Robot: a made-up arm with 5 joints.
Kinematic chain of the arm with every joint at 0, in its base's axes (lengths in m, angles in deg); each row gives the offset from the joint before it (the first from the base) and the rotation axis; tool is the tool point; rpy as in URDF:
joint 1: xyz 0 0 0.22 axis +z
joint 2: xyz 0 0 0 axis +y
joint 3: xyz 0.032 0 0.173 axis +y
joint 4: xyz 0.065 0 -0.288 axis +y
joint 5: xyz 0.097 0 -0.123 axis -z
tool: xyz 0 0 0 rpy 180 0 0
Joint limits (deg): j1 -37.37..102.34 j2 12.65..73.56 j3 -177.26..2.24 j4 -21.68..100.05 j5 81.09..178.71
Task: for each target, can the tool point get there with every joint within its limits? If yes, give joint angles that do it. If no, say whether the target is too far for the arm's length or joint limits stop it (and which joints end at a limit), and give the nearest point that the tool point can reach.
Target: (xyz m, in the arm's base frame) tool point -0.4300 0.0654 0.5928
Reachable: no: joint limits stop it (at a limit: joint 1, joint 2, joint 3, joint 4) | nearest point -0.0504 0.2302 0.7115 | short by 0.431 m
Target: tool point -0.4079 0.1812 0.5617
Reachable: no: joint limits stop it (at a limit: joint 1, joint 2, joint 4) | nearest point -0.0728 0.3327 0.6322 | short by 0.374 m
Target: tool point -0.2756 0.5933 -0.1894
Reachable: no: too far | nearest point -0.1084 0.4954 -0.0682 | short by 0.229 m
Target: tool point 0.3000 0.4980 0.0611
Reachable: yes | joints 58.94 68.46 -121.08 27.21 157.57
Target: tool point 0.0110 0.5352 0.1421
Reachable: yes | joints 88.82 37.54 -93.51 38.51 133.49
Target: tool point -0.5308 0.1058 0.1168
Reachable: no: joint limits stop it (at a limit: joint 2, joint 3) | nearest point -0.2401 0.0479 0.1088 | short by 0.296 m
